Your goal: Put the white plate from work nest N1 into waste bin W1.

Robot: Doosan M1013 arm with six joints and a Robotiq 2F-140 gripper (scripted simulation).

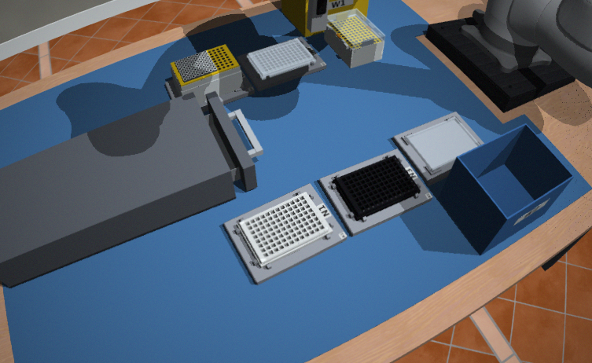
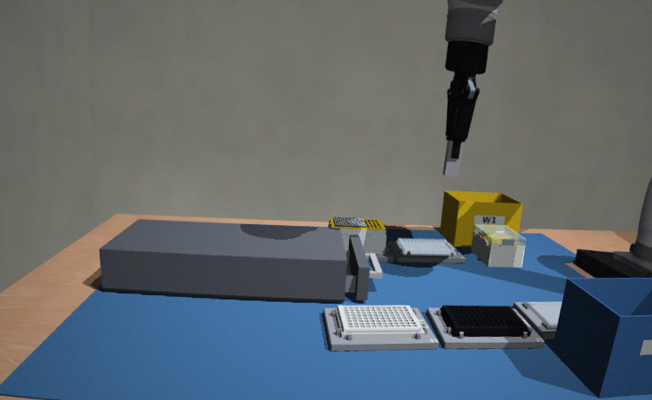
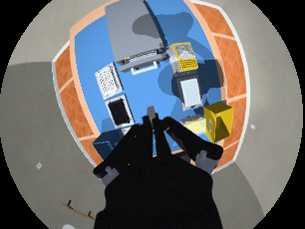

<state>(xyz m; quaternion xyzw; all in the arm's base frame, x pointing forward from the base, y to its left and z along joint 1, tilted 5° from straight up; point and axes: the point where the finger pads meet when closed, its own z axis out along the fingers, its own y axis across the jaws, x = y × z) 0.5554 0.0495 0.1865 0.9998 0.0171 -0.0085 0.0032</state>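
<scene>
My hand is 24 cm above the white plate, 20 cm to the right of it and 14 cm short of it. From my hand the other things lie so: black plate (24 cm below, 19 cm to the left, 4 cm behind); then work nest N1 (25 cm below, 21 cm to the left, 14 cm ahead); then tip box (20 cm below, 18 cm to the right, 16 cm ahead).
</scene>
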